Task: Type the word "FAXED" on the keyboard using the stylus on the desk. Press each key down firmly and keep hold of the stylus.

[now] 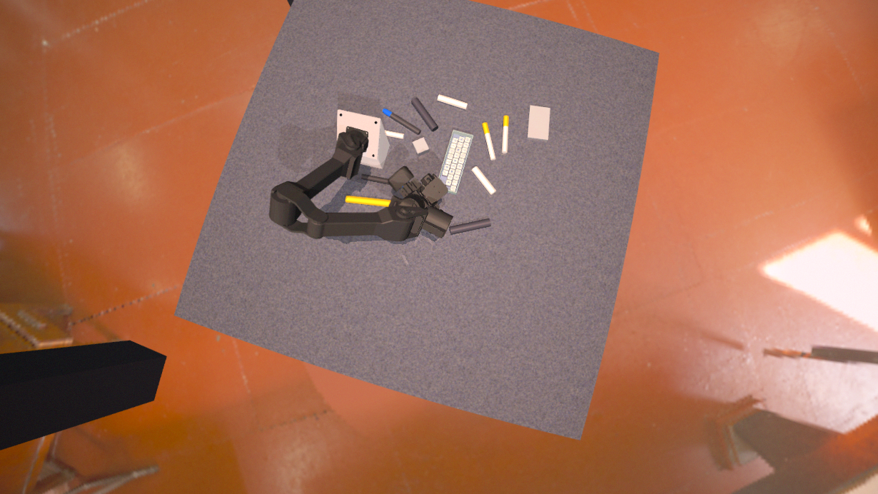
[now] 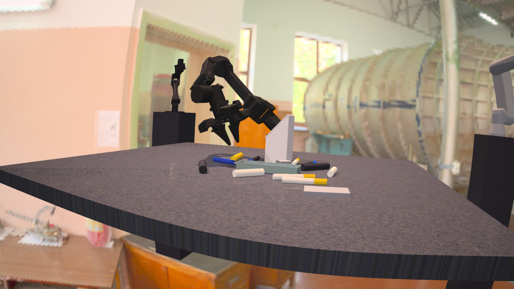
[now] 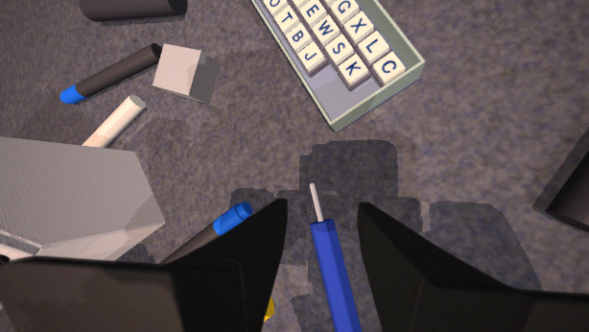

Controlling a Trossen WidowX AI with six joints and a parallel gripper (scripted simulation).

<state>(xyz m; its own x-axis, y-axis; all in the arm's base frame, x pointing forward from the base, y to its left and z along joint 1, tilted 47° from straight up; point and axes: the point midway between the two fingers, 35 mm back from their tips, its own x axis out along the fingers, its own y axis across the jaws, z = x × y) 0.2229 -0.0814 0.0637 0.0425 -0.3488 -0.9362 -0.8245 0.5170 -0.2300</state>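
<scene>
My gripper tip is 70 mm above the blue stylus, 30 mm past it and 20 mm to the left of it. The rest, counted from my gripper tip: thin grey tip 70 mm below, 20 mm behind, 10 mm to the left; then yellow cylinder 160 mm behind, 60 mm below, 50 mm to the right.
</scene>
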